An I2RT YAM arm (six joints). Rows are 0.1 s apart.
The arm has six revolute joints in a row. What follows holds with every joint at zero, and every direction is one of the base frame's.
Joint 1 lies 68 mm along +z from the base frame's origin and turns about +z.
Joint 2 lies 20 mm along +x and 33.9 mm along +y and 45.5 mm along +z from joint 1 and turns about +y.
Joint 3 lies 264 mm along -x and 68.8 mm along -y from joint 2 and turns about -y.
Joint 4 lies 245 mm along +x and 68.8 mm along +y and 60 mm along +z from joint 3 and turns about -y.
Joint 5 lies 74 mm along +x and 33.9 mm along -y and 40.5 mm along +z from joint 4 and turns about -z.
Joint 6 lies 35.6 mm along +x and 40.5 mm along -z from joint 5 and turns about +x.
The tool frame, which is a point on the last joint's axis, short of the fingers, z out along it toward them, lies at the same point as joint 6; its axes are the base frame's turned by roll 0, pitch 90 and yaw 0 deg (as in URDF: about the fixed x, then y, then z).
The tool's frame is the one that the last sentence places.
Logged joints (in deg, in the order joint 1, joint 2, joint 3, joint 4, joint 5, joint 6), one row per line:
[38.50, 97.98, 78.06, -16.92, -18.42, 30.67]
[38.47, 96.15, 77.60, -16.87, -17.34, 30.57]
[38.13, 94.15, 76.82, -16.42, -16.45, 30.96]
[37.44, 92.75, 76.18, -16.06, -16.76, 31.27]
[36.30, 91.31, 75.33, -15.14, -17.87, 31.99]
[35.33, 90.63, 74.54, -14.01, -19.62, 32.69]
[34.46, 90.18, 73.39, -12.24, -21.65, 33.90]
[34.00, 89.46, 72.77, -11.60, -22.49, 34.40]
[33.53, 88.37, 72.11, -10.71, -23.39, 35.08]
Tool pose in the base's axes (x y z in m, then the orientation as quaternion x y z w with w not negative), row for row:
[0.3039, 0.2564, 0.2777, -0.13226, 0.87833, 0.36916, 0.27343]
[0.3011, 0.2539, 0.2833, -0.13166, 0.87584, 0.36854, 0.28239]
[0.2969, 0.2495, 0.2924, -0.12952, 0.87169, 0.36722, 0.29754]
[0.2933, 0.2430, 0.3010, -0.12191, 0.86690, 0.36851, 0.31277]
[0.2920, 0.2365, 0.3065, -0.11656, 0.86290, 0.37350, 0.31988]
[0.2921, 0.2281, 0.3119, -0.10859, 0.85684, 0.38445, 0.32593]
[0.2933, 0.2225, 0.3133, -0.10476, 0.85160, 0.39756, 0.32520]
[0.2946, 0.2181, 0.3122, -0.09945, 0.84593, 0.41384, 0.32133]
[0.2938, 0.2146, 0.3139, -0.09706, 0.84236, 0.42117, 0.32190]
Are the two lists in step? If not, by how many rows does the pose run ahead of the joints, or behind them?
The pose runs 1 row behind the joints: the pose in row i belongs to the joints in row i - 1.
